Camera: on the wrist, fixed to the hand. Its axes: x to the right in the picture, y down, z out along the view.
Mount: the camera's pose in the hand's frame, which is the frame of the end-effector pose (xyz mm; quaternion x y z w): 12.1 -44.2 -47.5 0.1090 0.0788 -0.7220 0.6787
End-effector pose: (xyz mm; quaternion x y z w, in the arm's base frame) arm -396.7 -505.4 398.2 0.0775 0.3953 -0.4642 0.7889
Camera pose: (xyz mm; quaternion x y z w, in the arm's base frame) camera -454.9 -514.9 368.5 -0.1102 0.3358 -0.9216 0.1607
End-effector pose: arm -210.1 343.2 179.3 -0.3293 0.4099 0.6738 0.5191
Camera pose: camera -169.3 311.4 138.2 -0.5160 0.1548 0.0119 0.8424
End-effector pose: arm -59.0 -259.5 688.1 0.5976 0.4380 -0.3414 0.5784
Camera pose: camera -99.6 -213.2 664.3 0.1793 0.7371 -0.6499 0.0464
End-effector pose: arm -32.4 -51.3 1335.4 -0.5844 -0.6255 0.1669 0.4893
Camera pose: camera -17.2 -69.3 1397.1 0.0952 -0.7897 -0.2179 0.5656
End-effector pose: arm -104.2 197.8 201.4 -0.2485 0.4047 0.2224 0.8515
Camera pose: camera -99.1 136.9 176.4 -0.3856 0.1866 -0.5275 0.7337
